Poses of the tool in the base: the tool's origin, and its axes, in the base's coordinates. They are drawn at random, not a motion.
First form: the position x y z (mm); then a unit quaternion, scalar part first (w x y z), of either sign.
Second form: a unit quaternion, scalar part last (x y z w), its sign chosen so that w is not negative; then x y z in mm. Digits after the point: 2 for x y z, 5 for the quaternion.
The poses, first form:
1: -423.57 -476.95 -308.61 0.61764 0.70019 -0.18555 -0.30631
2: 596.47 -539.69 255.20 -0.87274 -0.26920 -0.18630 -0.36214
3: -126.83 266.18 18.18 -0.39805 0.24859 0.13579 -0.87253
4: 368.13 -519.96 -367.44 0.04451 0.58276 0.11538 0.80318
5: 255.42 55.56 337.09 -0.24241 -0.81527 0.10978 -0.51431
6: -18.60 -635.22 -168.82 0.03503 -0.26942 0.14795 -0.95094
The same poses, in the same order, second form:
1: 0.70019 -0.18555 -0.30631 0.61764 -423.57 -476.95 -308.61
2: 0.26920 0.18630 0.36214 0.87274 596.47 -539.69 255.20
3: -0.24859 -0.13579 0.87253 0.39805 -126.83 266.18 18.18
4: 0.58276 0.11538 0.80318 0.04451 368.13 -519.96 -367.44
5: 0.81527 -0.10978 0.51431 0.24241 255.42 55.56 337.09
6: -0.26942 0.14795 -0.95094 0.03503 -18.60 -635.22 -168.82
